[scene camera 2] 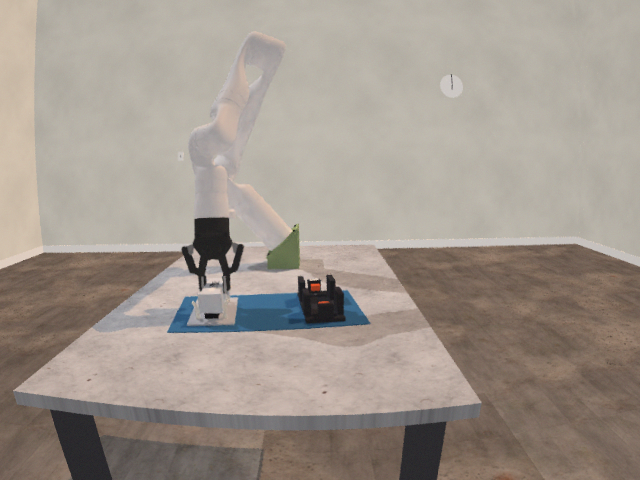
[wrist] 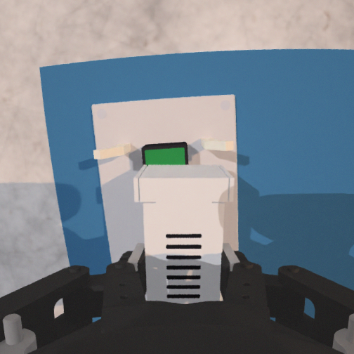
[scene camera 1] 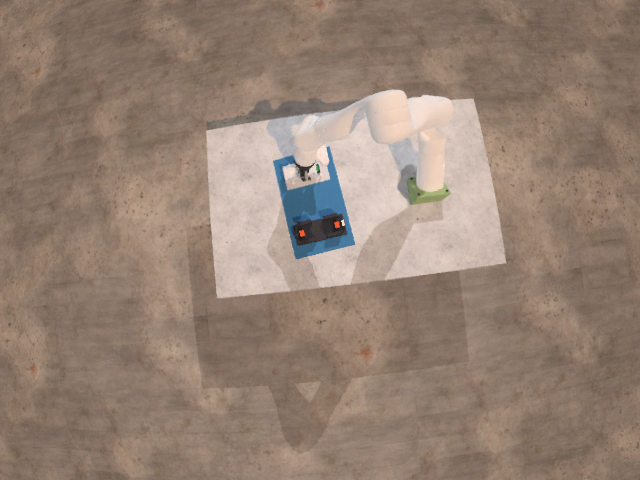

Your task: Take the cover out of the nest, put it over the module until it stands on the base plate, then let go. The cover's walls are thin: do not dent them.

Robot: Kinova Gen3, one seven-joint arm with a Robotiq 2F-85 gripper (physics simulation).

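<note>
My gripper is shut on the white cover, with a fingertip on each side wall. The cover looks upright over the white base plate. In the wrist view, a black-edged green part of the module shows beyond the cover's end. In scene camera 2, a black part of the module shows below the cover's lower edge, above the plate. The rest of the module is hidden. The black nest with orange parts holds no cover.
Two pale prongs stand on the plate, left and right of the module in the wrist view. Plate and nest are on a blue mat. The arm's green base stands on the same table.
</note>
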